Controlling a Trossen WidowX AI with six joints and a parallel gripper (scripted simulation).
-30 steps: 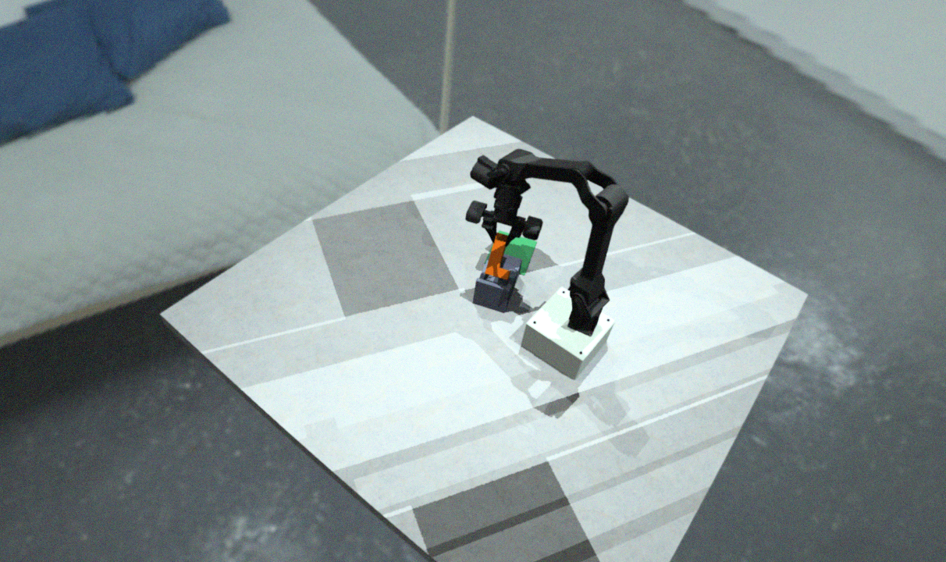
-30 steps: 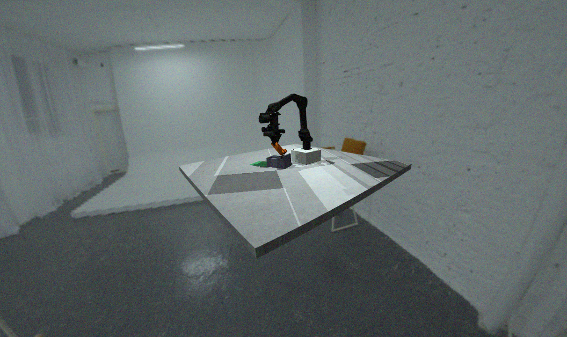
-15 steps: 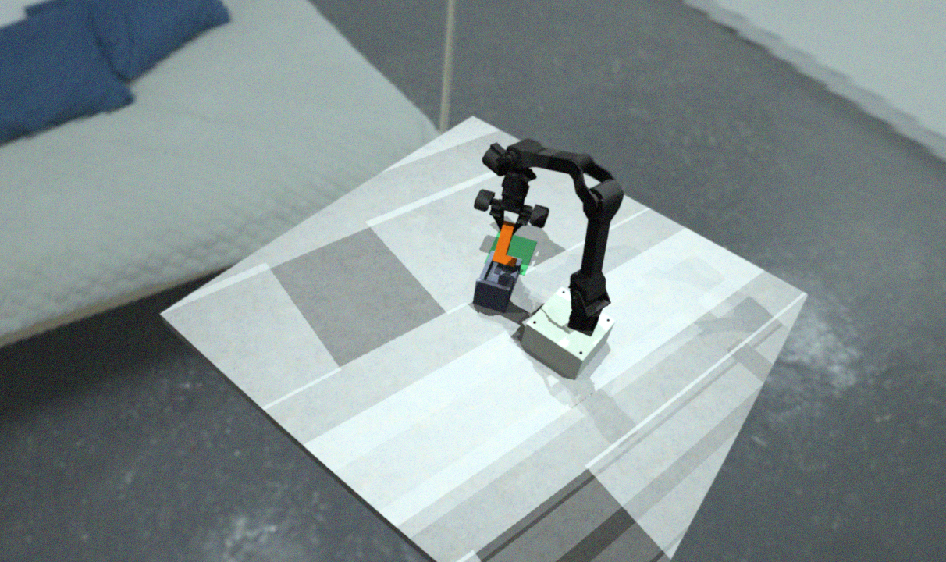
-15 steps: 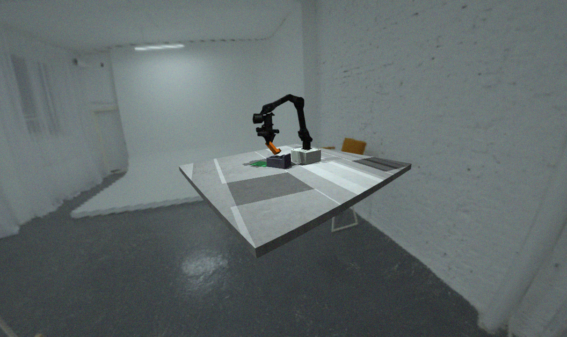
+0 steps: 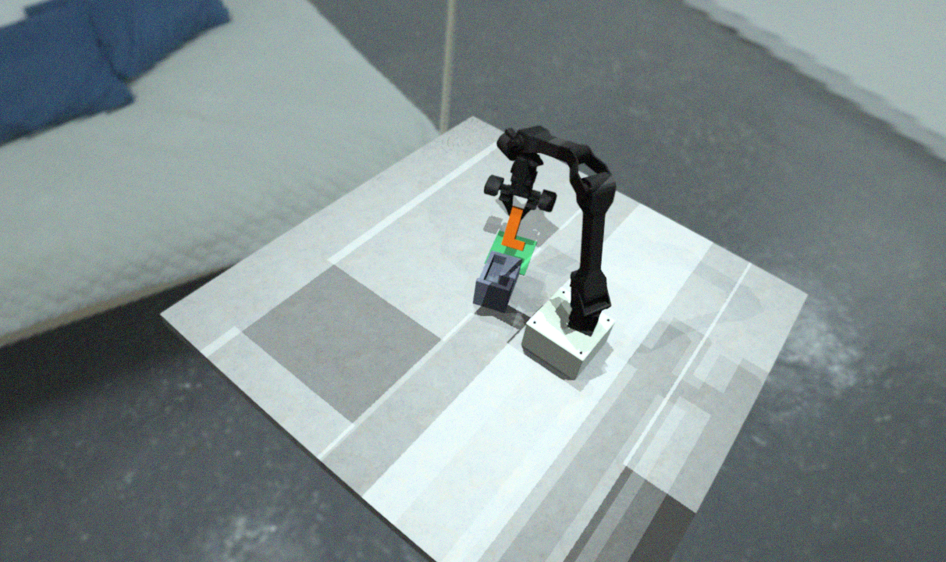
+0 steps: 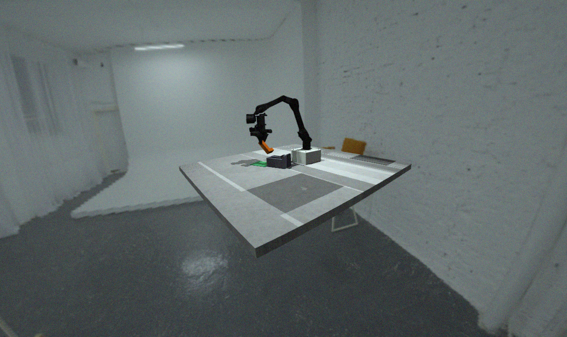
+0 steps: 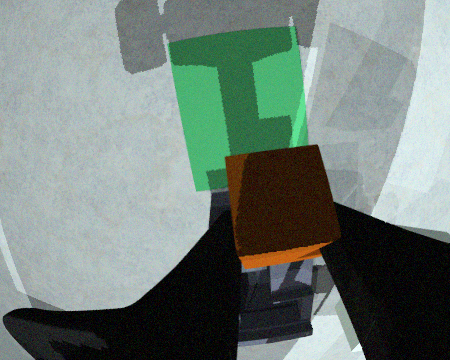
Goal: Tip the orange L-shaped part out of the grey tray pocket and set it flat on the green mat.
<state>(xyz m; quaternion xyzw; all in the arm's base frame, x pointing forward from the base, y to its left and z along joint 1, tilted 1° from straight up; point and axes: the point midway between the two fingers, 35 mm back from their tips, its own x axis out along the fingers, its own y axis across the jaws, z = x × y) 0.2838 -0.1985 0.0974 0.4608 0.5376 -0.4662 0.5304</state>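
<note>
Right now my gripper tip is 20 mm to the left of the green mat and 170 mm above it. From my gripper tip the other things lie so: orange L-shaped part: 20 mm behind, 30 mm to the left, 30 mm below.
</note>
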